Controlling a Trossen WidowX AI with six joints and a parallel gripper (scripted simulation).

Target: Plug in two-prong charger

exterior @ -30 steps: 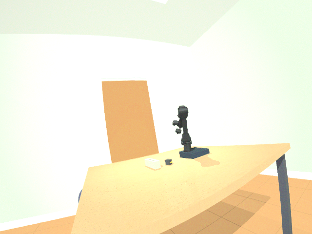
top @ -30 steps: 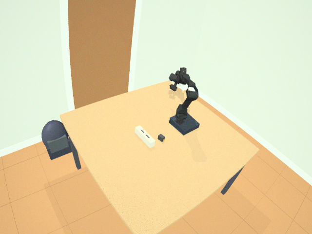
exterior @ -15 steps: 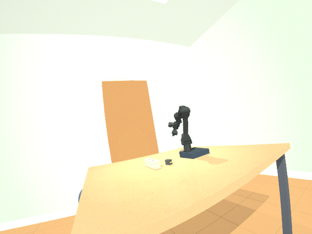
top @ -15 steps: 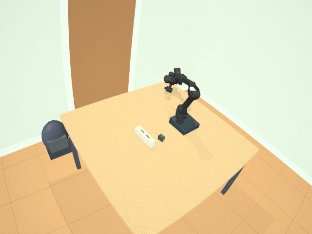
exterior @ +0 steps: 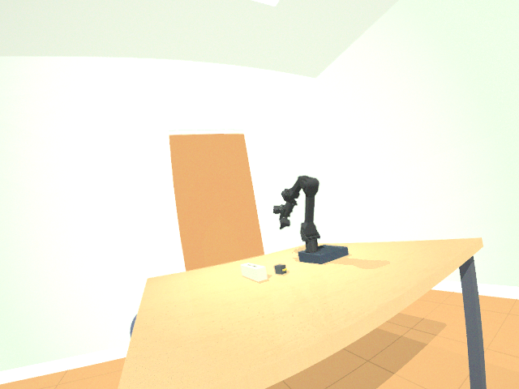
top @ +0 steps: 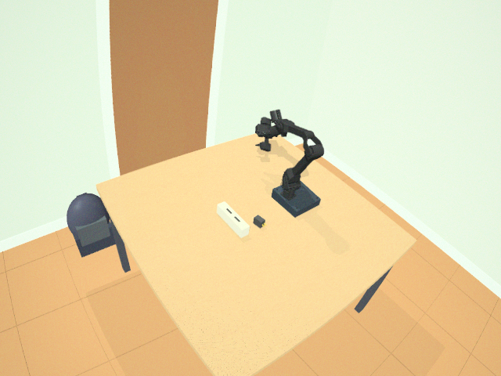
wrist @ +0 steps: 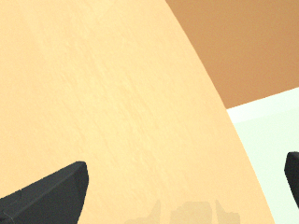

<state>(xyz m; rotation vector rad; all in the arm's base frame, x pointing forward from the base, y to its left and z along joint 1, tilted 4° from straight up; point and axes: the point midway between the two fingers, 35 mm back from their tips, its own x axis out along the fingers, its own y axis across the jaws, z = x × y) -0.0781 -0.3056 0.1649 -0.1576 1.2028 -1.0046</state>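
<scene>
Now: gripper tip 320 mm short of the black two-prong charger, 350 mm to the right of it and 190 mm above it.
</scene>
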